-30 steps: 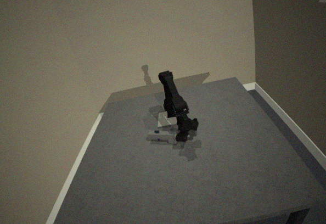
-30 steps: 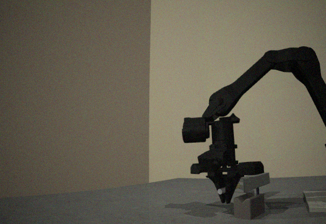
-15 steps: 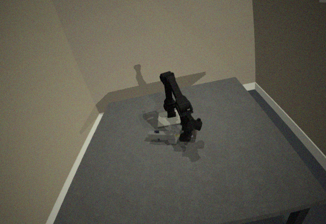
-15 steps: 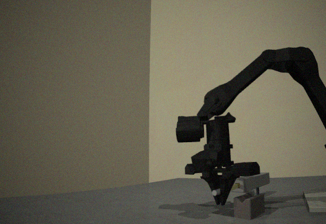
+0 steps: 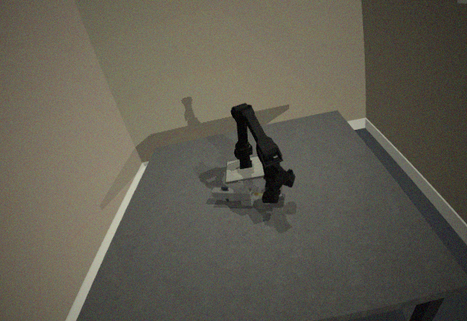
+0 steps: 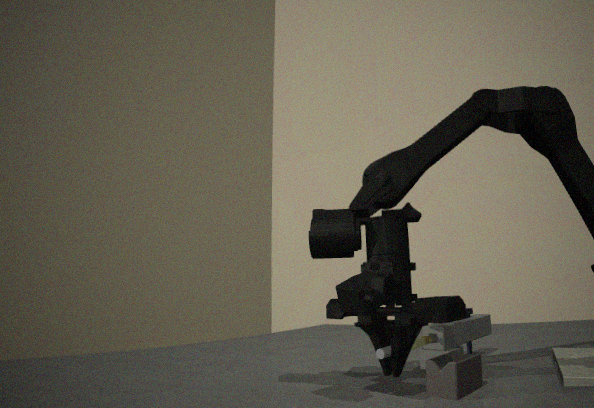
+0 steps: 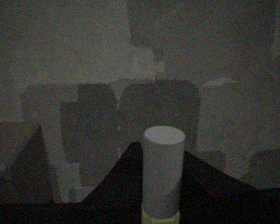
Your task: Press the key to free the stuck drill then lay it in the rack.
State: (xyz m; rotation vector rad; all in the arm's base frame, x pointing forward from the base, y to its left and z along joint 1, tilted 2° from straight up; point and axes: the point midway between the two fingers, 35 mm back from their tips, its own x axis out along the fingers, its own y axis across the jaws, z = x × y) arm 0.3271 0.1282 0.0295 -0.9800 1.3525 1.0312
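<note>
Now: gripper tip 40 mm to the left of the drill, 30 mm below it and 10 mm past it. The rest, counted from my gripper tip: grey fixture: 180 mm to the right, 50 mm behind, 30 mm above; then small dark key: 220 mm to the right, 60 mm behind, 40 mm above; then dark rack: 80 mm behind, 10 mm above.
</note>
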